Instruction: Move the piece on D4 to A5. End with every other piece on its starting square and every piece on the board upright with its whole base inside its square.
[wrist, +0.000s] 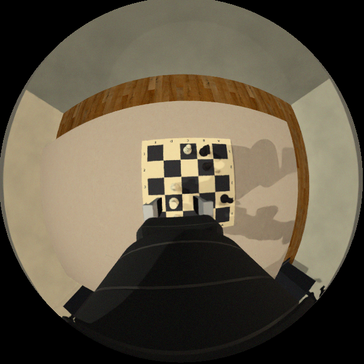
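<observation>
The white piece on D4 (173, 203) stands on a dark square. It shows between the open fingers in the view, nearer the left one. My gripper (177, 203) is open and empty, above the near part of the chessboard (144, 172); its height over the piece is hard to tell. The dark square A5 (223, 215) at the board's near right corner shows no piece. A black piece (226, 199) is on A4, just beyond it. The gripper body hides part of row 5.
A white piece (187, 149) is on C1, black pieces on B1 (204, 150) and B2 (207, 166), and a pale piece (174, 187) on D3. A pale shape (217, 167) shows near A2. A pale piece (177, 215) near D5 is partly hidden. Shadows fall right of the board.
</observation>
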